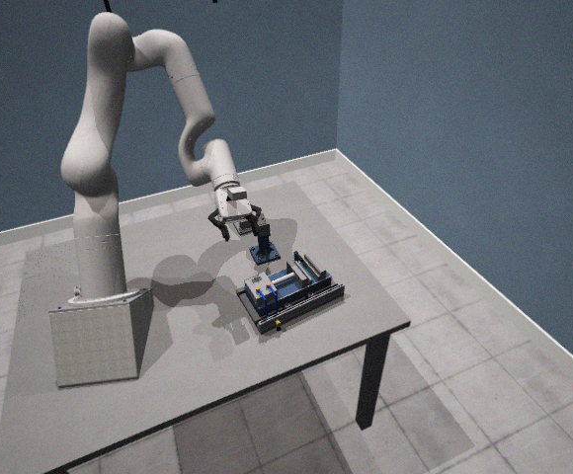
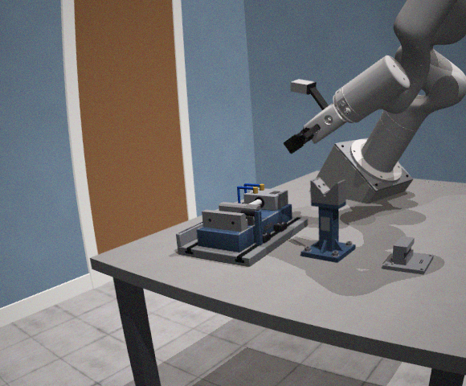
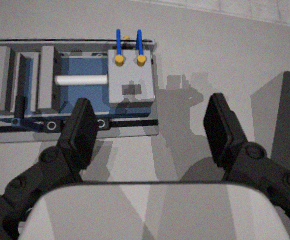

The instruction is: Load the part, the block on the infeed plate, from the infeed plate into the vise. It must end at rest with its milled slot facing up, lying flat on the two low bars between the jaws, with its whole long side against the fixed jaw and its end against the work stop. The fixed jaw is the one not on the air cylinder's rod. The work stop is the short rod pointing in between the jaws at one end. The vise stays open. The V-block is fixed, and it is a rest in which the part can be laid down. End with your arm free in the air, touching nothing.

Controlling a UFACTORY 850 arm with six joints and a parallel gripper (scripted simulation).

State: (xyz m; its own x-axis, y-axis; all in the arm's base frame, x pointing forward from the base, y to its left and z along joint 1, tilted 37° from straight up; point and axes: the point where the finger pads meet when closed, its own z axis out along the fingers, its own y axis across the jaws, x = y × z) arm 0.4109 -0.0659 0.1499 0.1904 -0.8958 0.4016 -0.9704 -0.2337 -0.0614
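The part lies 32 cm to the left of my hand, 20 cm below it and 4 cm ahead of it. The rest, counted from my hand: air cylinder 15 cm below, 9 cm to the right, 3 cm ahead; then moving jaw 15 cm below, 15 cm ahead, 6 cm to the right; then white cylinder rod 15 cm below, 10 cm ahead, 7 cm to the right.
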